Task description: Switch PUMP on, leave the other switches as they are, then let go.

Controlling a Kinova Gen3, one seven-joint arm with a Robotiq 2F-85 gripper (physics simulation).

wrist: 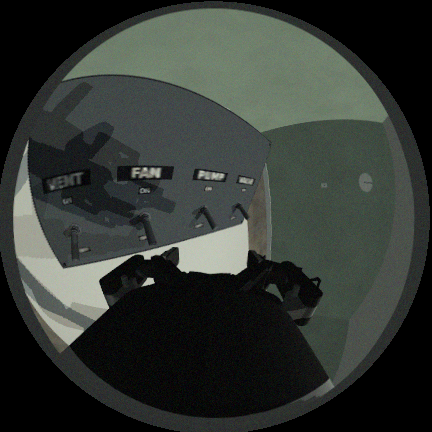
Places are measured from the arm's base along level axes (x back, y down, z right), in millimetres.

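Pixels of known places: gripper, fingertip midpoint: (212, 256).
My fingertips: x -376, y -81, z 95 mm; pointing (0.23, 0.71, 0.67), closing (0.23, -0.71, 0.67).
Note:
Ahead of a thing's pixels: the offset from my fingertips to its top centre. "spot": to the spot under its first point. Level surfaces: height alone.
A dark grey panel (200, 130) carries a row of toggle switches under name plates. The PUMP switch @(spot: dz +68, dx -19, dy +77 mm) (208, 218), below the PUMP plate @(spot: dz +87, dx -97, dy +65 mm) (210, 175), has its lever pointing down, away from its ON label @(spot: dz +86, dx -72, dy +78 mm) (208, 189). The VENT switch @(spot: dz -157, dx -68, dy +78 mm) (75, 242), the FAN switch @(spot: dz -43, dx -43, dy +74 mm) (149, 229) and the VALVE switch @(spot: dz +185, dx +5, dy +82 mm) (241, 211) also have their levers down. My gripper (212, 256) is open, with nothing between the fingers. In the view its fingertips stand below the panel's lower edge, on either side below the PUMP lever, apart from it.
Shadows of the arm fall across the left part of the panel. A white surface @(dy +194 mm) (215, 255) shows below the panel, and a brown strip (258, 220) lies to its right. Green walls (320, 240) stand behind and at the right, with a round pale disc (366, 182) on the right one.

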